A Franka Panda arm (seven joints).
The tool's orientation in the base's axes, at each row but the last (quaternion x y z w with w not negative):
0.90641 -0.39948 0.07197 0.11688
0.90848 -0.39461 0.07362 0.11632
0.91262 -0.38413 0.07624 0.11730
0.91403 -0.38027 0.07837 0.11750
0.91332 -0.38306 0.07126 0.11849
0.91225 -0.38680 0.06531 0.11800
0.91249 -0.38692 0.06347 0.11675
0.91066 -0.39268 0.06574 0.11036
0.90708 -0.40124 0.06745 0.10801
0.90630 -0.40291 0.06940 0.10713
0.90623 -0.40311 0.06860 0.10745
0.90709 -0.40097 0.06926 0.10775
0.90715 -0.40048 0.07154 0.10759
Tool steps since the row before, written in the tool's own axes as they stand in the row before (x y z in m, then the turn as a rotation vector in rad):
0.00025 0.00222 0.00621 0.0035 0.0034 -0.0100
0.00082 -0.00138 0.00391 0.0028 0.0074 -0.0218
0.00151 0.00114 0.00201 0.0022 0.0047 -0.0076
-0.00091 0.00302 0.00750 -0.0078 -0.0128 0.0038
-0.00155 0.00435 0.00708 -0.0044 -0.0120 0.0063
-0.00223 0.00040 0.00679 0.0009 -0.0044 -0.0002
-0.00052 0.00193 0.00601 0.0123 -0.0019 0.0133
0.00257 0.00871 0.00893 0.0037 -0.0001 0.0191
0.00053 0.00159 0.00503 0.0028 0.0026 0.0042
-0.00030 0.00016 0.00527 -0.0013 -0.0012 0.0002
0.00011 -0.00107 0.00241 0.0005 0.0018 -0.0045
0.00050 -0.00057 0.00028 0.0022 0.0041 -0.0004
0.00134 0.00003 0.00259 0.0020 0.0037 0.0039
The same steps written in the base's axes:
-0.00125 -0.00330 -0.00558 -0.0005 -0.0020 0.0109
0.00173 -0.00071 -0.00379 -0.0044 -0.0010 0.0227
0.00033 -0.00235 -0.00141 -0.0022 -0.0026 0.0085
-0.00239 -0.00351 -0.00694 0.0039 0.0130 -0.0074
-0.00392 -0.00381 -0.00645 0.0058 0.0094 -0.0090
-0.00164 -0.00053 -0.00695 0.0038 0.0024 -0.0003
-0.00160 -0.00252 -0.00559 0.0102 -0.0107 -0.0106
-0.00431 -0.00987 -0.00680 0.0032 -0.0074 -0.0177
-0.00065 -0.00268 -0.00453 0.0001 -0.0047 -0.0031
-0.00011 -0.00121 -0.00514 0.0000 0.0017 -0.0006
0.00096 0.00002 -0.00246 -0.0012 -0.0004 0.0047
0.00077 -0.00005 -0.00024 -0.0016 -0.0042 0.0014
0.00099 -0.00163 -0.00221 -0.0012 -0.0048 -0.0028

